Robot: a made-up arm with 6 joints. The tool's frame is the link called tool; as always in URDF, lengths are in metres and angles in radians. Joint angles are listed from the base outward.
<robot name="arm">
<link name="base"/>
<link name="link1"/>
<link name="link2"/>
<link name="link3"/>
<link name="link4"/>
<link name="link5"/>
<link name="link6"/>
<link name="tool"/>
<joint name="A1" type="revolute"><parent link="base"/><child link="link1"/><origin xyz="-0.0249 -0.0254 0.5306" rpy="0.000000 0.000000 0.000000"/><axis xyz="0 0 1"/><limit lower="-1.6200" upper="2.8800"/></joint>
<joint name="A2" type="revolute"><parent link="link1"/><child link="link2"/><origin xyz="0.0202 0.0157 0.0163" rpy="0.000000 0.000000 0.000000"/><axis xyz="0 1 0"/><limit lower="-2.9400" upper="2.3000"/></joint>
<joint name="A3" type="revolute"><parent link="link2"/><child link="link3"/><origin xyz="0.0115 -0.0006 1.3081" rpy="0.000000 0.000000 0.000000"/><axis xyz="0 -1 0"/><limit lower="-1.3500" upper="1.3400"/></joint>
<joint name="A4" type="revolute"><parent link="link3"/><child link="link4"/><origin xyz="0.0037 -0.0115 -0.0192" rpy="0.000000 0.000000 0.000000"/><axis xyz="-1 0 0"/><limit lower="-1.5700" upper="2.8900"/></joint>
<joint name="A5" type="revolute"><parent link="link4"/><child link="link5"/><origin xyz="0.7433 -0.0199 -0.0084" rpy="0.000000 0.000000 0.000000"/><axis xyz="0 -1 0"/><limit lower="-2.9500" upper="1.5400"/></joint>
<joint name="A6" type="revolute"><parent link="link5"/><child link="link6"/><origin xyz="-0.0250 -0.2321 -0.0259" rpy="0.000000 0.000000 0.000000"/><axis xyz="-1 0 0"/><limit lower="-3.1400" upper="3.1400"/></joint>
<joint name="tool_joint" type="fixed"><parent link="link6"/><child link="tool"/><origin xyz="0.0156 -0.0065 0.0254" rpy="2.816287 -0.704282 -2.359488"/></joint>
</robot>
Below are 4 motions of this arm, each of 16 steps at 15 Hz.
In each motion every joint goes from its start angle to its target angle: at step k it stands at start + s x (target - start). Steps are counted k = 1, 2, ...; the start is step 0. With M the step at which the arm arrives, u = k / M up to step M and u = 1 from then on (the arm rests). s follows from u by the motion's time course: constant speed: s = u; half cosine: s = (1 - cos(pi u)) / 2; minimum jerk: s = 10 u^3 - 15 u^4 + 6 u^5.
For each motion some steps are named. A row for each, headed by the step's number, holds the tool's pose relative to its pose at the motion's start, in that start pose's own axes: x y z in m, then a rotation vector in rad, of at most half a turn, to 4 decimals.
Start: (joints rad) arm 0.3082 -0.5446 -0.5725 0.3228 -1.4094 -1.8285
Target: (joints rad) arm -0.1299 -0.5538 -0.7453 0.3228 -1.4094 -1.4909
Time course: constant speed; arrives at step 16
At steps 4, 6, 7, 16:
4: 0.0056 -0.0389 -0.0139 -0.0351 -0.0405 0.0514
6: 0.0085 -0.0590 -0.0196 -0.0555 -0.0579 0.0768
7: 0.0098 -0.0693 -0.0222 -0.0664 -0.0659 0.0894
16: 0.0202 -0.1664 -0.0347 -0.1827 -0.1155 0.1950

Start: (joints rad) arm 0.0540 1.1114 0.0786 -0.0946 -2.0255 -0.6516
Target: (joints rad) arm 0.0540 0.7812 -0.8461 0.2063 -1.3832 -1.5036
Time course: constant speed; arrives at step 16
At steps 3, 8, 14, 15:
3: -0.0551 -0.0934 -0.0260 -0.1002 -0.1380 -0.0941
8: -0.1577 -0.2607 -0.0712 -0.2383 -0.3658 -0.2339
14: -0.2963 -0.4777 -0.1286 -0.3504 -0.6225 -0.3825
15: -0.3208 -0.5154 -0.1385 -0.3635 -0.6622 -0.4062

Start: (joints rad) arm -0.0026 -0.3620 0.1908 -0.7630 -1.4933 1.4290
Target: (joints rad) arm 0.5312 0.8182 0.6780 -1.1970 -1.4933 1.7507
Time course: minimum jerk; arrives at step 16
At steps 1, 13, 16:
1: 0.0002 -0.0038 -0.0003 0.0021 -0.0004 -0.0010
13: -0.7434 -1.2793 -0.8057 0.7666 -0.2124 -0.4651
16: -0.8211 -1.3022 -0.8673 0.7958 -0.2235 -0.4913

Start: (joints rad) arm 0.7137 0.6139 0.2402 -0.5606 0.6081 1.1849
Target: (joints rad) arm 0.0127 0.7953 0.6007 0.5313 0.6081 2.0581
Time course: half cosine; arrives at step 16
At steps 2, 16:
2: -0.0082 -0.0427 0.0081 0.0326 0.0241 0.0597
16: 0.0961 -1.0020 0.5149 0.8729 1.0566 1.4233

